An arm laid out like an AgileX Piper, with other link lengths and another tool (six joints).
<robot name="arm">
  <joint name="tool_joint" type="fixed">
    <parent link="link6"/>
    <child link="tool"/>
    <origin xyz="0.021 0.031 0.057" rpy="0 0.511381 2.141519"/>
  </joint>
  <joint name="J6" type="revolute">
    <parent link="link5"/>
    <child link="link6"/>
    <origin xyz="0 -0.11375 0" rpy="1.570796 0 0"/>
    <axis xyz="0 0 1"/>
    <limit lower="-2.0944" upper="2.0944"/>
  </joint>
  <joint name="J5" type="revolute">
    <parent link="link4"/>
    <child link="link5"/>
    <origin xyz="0 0 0" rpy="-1.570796 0 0"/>
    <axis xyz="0 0 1"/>
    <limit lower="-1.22" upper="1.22"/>
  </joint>
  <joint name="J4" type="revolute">
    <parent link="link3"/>
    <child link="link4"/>
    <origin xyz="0.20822 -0.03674 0" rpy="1.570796 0 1.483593"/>
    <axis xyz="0 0 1"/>
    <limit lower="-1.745" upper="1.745"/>
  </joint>
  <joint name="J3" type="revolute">
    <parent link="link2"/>
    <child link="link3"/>
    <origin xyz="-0.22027 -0.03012 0"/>
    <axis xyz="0 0 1"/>
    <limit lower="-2.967" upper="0"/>
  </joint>
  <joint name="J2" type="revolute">
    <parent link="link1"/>
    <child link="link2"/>
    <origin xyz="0 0 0" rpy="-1.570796 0 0"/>
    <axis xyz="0 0 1"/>
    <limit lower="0" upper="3.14"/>
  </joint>
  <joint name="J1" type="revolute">
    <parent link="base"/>
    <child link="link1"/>
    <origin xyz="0 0 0.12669"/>
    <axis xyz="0 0 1"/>
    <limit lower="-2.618" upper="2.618"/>
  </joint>
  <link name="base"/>
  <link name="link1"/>
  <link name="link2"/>
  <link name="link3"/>
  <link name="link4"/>
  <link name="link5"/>
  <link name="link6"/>
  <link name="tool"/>
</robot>
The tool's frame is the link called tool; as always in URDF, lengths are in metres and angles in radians.
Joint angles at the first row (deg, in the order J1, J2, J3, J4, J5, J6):
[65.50, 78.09, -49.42, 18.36, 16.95, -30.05]
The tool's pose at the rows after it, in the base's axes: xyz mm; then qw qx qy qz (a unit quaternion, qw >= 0):
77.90 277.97 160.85 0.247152 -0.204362 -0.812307 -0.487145
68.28 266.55 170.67 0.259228 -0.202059 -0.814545 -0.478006
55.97 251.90 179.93 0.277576 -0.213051 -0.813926 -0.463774
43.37 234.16 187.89 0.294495 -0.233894 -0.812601 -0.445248
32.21 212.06 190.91 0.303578 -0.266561 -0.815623 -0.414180
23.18 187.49 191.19 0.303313 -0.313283 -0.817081 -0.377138
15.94 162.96 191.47 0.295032 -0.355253 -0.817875 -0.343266
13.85 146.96 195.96 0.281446 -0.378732 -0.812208 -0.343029
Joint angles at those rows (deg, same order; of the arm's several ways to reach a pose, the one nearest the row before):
[65.50, 75.14, -49.42, 18.29, 20.74, -29.99]
[65.50, 71.40, -49.42, 18.22, 25.73, -29.54]
[65.50, 67.25, -49.42, 17.92, 32.03, -27.18]
[65.50, 62.86, -49.42, 16.84, 39.11, -23.21]
[65.50, 58.80, -49.42, 14.43, 47.40, -17.87]
[65.50, 55.06, -49.42, 11.37, 56.29, -11.36]
[65.50, 51.42, -49.41, 8.66, 64.70, -6.06]
[65.50, 47.48, -49.42, 6.30, 69.20, -2.25]

